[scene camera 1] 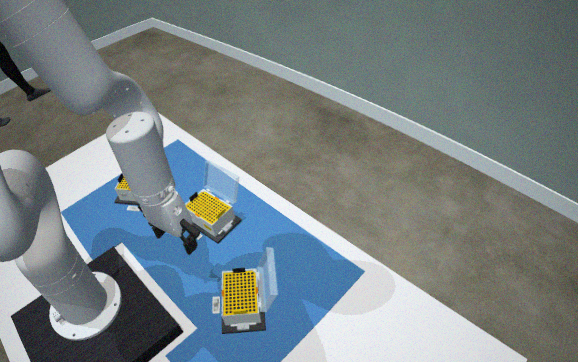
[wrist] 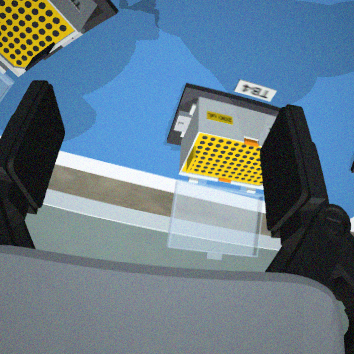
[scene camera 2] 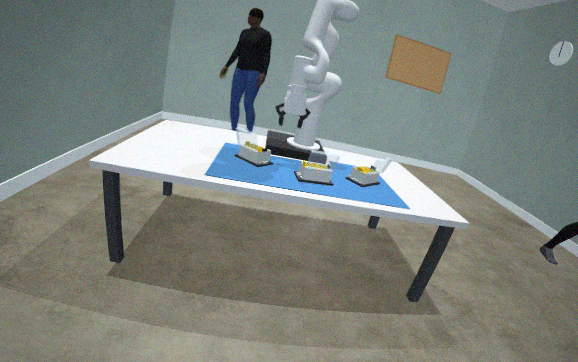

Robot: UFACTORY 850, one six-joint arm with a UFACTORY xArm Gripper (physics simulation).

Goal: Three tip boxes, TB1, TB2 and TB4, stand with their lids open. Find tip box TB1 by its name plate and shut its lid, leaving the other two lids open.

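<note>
Tip box TB1 [scene camera 1: 240,292] [scene camera 2: 254,154] [wrist: 30,32] stands nearest in scene camera 1, its yellow rack uncovered; its name plate [scene camera 1: 216,304] is too small to read there. Its clear lid [scene camera 1: 268,280] [scene camera 2: 246,137] stands open. TB4 [scene camera 1: 209,207] [scene camera 2: 315,172] [wrist: 225,155] is the middle box; its plate [wrist: 256,90] reads TB4 in the wrist view. Its lid [scene camera 1: 221,182] [wrist: 215,217] is open. TB2 [scene camera 1: 123,190] [scene camera 2: 365,175] is partly hidden by the arm in scene camera 1; its lid [scene camera 2: 383,166] is open. My gripper [scene camera 1: 174,239] [scene camera 2: 290,124] [wrist: 163,113] is open and empty, above the boxes' height.
The boxes stand on a blue mat [scene camera 1: 325,267] [scene camera 2: 392,198] on the white table [scene camera 1: 360,325] [scene camera 2: 142,150]. The black base plate [scene camera 1: 150,320] [scene camera 2: 280,141] lies under the arm behind the mat. A person [scene camera 2: 255,50] stands beyond the table.
</note>
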